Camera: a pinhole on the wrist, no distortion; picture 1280 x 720 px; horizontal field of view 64.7 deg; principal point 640.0 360.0 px. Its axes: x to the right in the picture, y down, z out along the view. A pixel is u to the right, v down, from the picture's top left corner.
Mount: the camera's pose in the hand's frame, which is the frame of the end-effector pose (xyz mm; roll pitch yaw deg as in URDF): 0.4 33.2 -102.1 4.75 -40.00 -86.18
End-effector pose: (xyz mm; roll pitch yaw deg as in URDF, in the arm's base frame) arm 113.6 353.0 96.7 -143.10 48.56 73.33
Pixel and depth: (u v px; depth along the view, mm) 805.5 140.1 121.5
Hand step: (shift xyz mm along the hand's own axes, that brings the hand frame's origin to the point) -40.0 91.8 1.8
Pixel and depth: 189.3 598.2 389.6
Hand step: 33.7 423.9 89.4
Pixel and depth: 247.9 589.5 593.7
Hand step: 47.9 601.6 211.6
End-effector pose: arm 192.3 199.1 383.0 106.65 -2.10 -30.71
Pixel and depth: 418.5 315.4 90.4
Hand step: -15.9 105.2 -46.1
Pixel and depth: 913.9 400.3 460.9
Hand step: -32.8 231.9 331.2
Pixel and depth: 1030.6 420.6 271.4
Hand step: -12.1 126.9 173.6
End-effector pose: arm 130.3 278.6 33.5 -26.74 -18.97 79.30
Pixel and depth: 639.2 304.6 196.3
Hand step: -34.9 156.4 47.0
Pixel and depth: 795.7 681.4 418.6
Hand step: 83.2 265.1 267.4
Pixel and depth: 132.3 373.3 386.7
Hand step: -52.9 427.3 68.5
